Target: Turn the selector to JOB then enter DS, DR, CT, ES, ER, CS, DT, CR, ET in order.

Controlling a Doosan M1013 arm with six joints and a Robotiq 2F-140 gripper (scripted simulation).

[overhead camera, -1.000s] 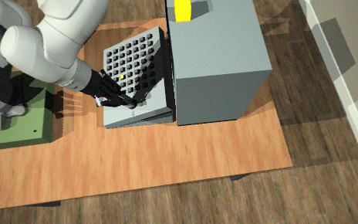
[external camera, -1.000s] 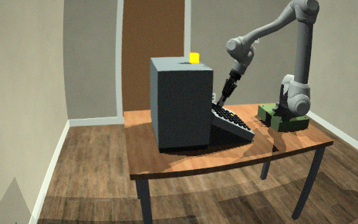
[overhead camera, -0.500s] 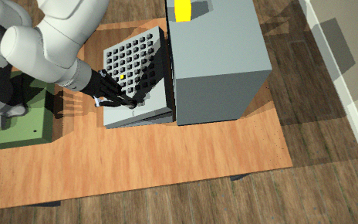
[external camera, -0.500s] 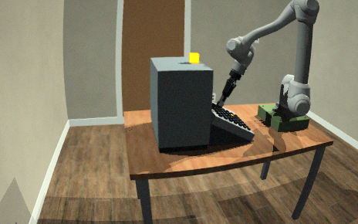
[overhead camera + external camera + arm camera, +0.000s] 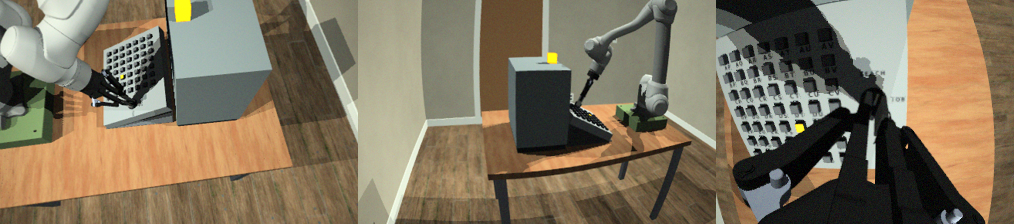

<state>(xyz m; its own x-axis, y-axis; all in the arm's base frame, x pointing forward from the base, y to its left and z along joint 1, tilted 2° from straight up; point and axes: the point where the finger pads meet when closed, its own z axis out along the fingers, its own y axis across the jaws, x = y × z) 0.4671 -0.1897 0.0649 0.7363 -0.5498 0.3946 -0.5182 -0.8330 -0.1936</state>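
My hand is 60 mm short of the grey sloped keypad, 100 mm to the right of it and 70 mm above it. From my hand the other things lie so: black selector knob 20 mm ahead, 10 mm to the right, 20 mm below.
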